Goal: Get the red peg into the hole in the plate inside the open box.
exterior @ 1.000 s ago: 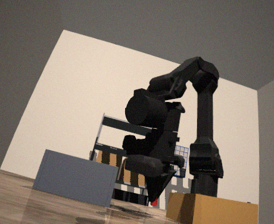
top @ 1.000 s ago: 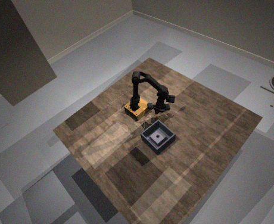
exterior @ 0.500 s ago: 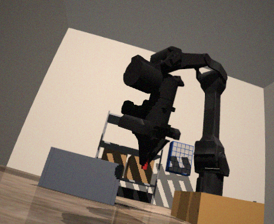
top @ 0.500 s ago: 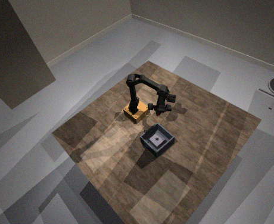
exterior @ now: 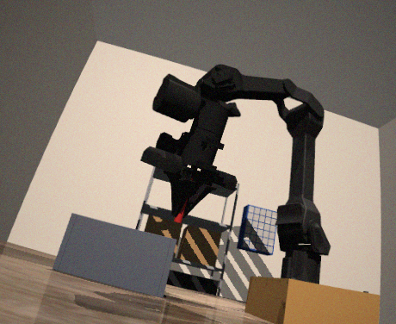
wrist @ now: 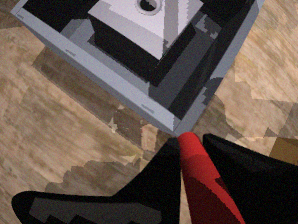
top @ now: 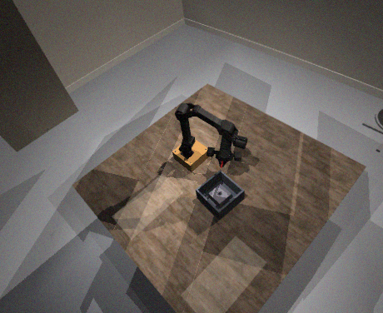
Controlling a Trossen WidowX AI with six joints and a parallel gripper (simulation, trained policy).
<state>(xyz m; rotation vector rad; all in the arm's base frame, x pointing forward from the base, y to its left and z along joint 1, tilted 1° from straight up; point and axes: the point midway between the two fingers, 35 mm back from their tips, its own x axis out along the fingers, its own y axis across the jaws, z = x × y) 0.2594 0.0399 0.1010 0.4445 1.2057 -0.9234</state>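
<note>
The plate is 8 cm ahead of my gripper tip, 11 cm to the right of it and 9 cm below it. Round my gripper tip: red peg: 1 cm to the left, 3 cm above; grey box: 8 cm ahead, 11 cm to the right, 11 cm below.
</note>
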